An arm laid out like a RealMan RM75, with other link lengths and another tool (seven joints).
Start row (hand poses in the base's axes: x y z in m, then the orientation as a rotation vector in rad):
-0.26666, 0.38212, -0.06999, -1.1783, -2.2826, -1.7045
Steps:
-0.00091, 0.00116, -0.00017, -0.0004, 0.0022, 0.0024
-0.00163, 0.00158, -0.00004, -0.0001, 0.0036, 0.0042
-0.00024, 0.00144, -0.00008, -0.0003, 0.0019, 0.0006
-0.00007, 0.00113, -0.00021, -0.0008, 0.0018, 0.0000
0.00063, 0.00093, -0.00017, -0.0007, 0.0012, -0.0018
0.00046, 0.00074, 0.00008, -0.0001, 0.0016, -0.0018
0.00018, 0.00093, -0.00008, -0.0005, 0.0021, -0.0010
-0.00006, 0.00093, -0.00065, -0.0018, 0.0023, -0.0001
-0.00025, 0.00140, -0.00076, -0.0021, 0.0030, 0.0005
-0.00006, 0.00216, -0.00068, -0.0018, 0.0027, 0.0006
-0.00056, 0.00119, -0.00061, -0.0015, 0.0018, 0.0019
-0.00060, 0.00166, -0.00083, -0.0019, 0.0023, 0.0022
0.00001, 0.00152, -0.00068, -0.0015, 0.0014, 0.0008
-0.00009, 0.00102, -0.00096, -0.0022, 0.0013, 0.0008
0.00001, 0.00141, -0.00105, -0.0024, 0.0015, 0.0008
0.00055, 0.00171, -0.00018, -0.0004, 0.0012, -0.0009
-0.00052, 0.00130, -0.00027, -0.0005, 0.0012, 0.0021
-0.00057, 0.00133, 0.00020, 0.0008, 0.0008, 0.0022
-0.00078, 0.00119, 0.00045, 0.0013, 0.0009, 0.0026
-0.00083, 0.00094, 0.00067, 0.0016, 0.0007, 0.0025
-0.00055, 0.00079, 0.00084, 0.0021, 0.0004, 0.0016
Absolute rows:
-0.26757, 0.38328, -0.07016, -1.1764, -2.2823, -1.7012
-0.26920, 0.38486, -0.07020, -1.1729, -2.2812, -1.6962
-0.26944, 0.38630, -0.07028, -1.1733, -2.2806, -1.6939
-0.26951, 0.38743, -0.07049, -1.1745, -2.2805, -1.6914
-0.26888, 0.38836, -0.07066, -1.1777, -2.2802, -1.6902
-0.26842, 0.38910, -0.07058, -1.1811, -2.2790, -1.6892
-0.26824, 0.39003, -0.07066, -1.1837, -2.2781, -1.6870
-0.26830, 0.39096, -0.07131, -1.1855, -2.2788, -1.6831
-0.26855, 0.39236, -0.07207, -1.1869, -2.2795, -1.6780
-0.26861, 0.39452, -0.07275, -1.1880, -2.2801, -1.6735
-0.26917, 0.39571, -0.07336, -1.1868, -2.2811, -1.6697
-0.26977, 0.39737, -0.07419, -1.1855, -2.2823, -1.6649
-0.26976, 0.39889, -0.07487, -1.1855, -2.2833, -1.6619
-0.26985, 0.39991, -0.07583, -1.1856, -2.2851, -1.6583
-0.26984, 0.40132, -0.07688, -1.1858, -2.2870, -1.6543
-0.26929, 0.40303, -0.07706, -1.1878, -2.2865, -1.6531
-0.26981, 0.40433, -0.07733, -1.1858, -2.2868, -1.6508
-0.27038, 0.40566, -0.07713, -1.1831, -2.2859, -1.6500
-0.27116, 0.40685, -0.07668, -1.1799, -2.2845, -1.6495
-0.27199, 0.40779, -0.07601, -1.1766, -2.2829, -1.6495
-0.27254, 0.40858, -0.07517, -1.1743, -2.2807, -1.6506

